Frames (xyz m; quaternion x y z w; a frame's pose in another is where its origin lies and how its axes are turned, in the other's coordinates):
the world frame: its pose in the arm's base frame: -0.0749 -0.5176 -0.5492 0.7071 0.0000 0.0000 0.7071
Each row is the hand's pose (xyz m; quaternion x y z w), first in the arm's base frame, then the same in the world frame.
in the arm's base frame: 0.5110 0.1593 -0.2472 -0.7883 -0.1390 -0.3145 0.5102
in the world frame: 0.5859 0.3020 -0.6769 0.9182 0.3207 0.1241 0.1967
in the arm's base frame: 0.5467 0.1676 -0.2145 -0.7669 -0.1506 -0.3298 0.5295
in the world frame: 0.6216 0.3347 -0.6852 0.9167 0.3397 0.1267 0.1679
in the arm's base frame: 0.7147 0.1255 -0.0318 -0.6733 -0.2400 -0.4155 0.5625
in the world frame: 0.7896 0.5174 -0.6431 0.8739 0.4635 0.1241 0.0783
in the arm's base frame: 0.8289 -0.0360 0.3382 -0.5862 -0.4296 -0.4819 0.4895
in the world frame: 0.9038 0.8874 -0.4816 0.7606 0.6445 0.0370 0.0684
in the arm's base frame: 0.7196 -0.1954 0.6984 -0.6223 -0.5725 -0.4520 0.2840
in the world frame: 0.7945 1.2476 -0.3222 0.6409 0.7244 -0.0852 0.2392
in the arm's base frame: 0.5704 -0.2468 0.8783 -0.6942 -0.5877 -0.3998 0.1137
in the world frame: 0.6453 1.4275 -0.2708 0.5713 0.6982 -0.1329 0.4105
